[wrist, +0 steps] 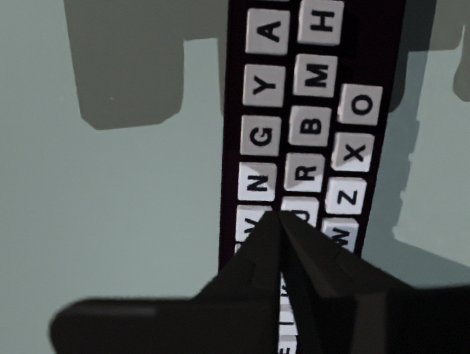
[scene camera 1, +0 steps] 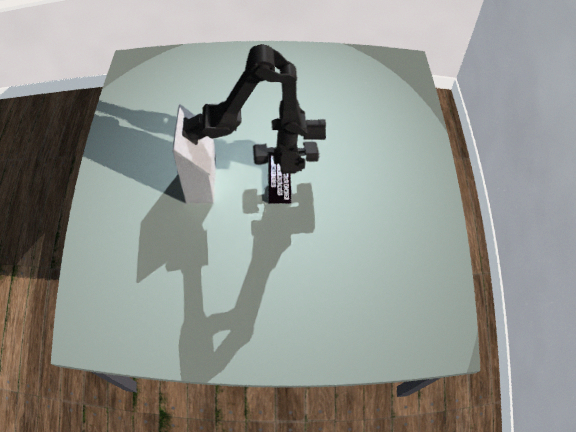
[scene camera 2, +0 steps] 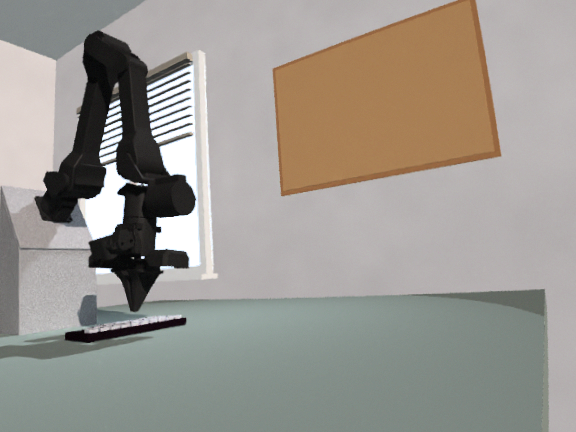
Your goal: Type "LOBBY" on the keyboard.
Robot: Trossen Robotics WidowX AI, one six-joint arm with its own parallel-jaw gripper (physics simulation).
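Pixels of known places: gripper, fingertip midpoint: [wrist: 276, 222] [scene camera 2: 134, 311]; arm's base, origin of the base link: [scene camera 1: 190, 131] [scene camera 2: 53, 209].
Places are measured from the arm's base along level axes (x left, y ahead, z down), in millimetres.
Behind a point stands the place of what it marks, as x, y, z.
A dark keyboard [scene camera 1: 280, 201] @[-105, 249, 233] [scene camera 2: 80, 337] @[-107, 259, 237] [wrist: 372, 55] @[-68, 226, 231] with white letter keys lies flat on the table. In the wrist view the B key [wrist: 310, 126] @[-41, 250, 226] is in the middle row, the Y key [wrist: 264, 85] @[-56, 268, 226] in the left row and the O key [wrist: 362, 105] @[-49, 231, 226] in the right row. The L key does not show there; the fingers hide part of the keyboard. My gripper [scene camera 2: 135, 310] @[-9, 264, 209] [wrist: 276, 222] @[-9, 264, 209] is shut and empty, pointing down a little above the keyboard. In the wrist view its tips overlap the area between the V key [wrist: 247, 222] @[-1, 273, 226] and the U key [wrist: 302, 215] @[-4, 250, 226].
A pale angular block [scene camera 1: 195, 175] @[-93, 11, 86] [scene camera 2: 57, 290] @[-21, 52, 168] stands beside the keyboard, with the arm's base at its top. The green table [scene camera 1: 375, 250] @[-273, 516, 244] [scene camera 2: 350, 370] @[-147, 699, 244] carries both. A cork board [scene camera 2: 385, 100] hangs on the wall near a window with blinds.
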